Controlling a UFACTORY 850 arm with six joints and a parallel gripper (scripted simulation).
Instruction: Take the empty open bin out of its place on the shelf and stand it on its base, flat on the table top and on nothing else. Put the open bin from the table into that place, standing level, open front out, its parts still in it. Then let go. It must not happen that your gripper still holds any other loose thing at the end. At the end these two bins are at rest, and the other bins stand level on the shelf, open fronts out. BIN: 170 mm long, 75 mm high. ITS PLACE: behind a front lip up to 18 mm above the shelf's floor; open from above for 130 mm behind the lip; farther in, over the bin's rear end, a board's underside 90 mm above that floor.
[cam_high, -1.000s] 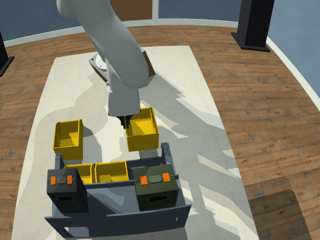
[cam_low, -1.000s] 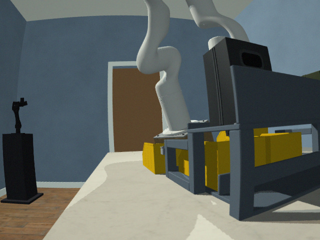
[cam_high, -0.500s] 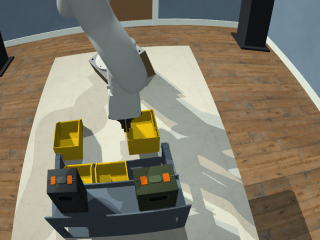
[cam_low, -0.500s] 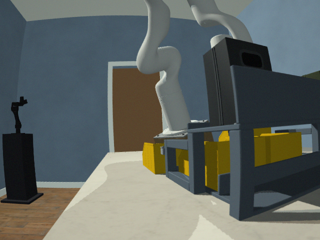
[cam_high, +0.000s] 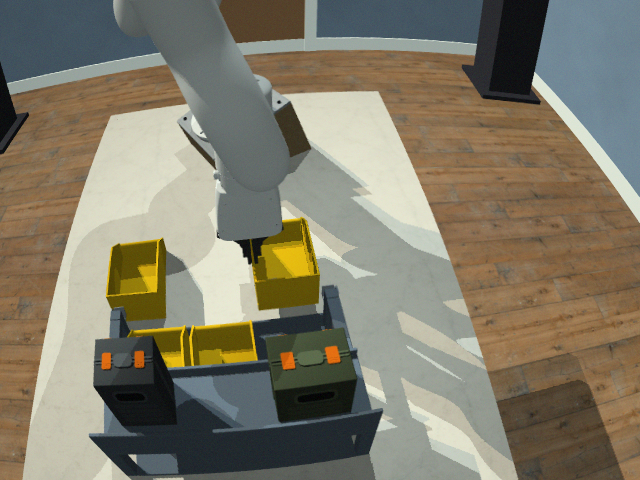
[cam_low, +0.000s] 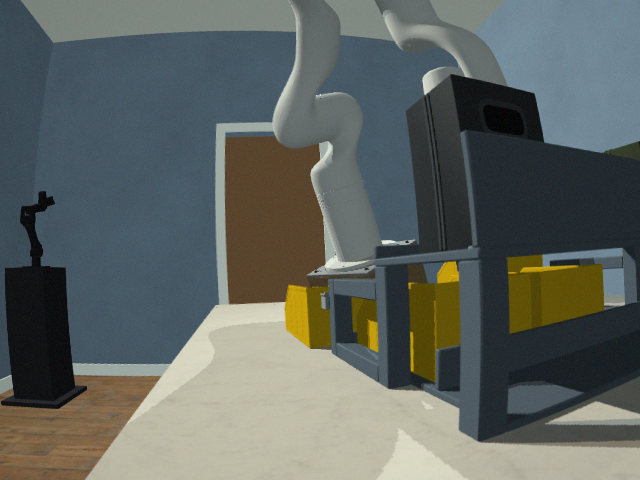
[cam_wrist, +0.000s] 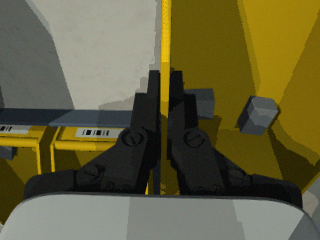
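My hand is 100 mm short of the shelf lip, 50 mm to the left of it and 90 mm above it. From my hand the other things lie so: dark grey case (300 mm ahead, 150 mm to the right, 60 mm above); then green case (280 mm ahead, 80 mm to the left, 50 mm above).
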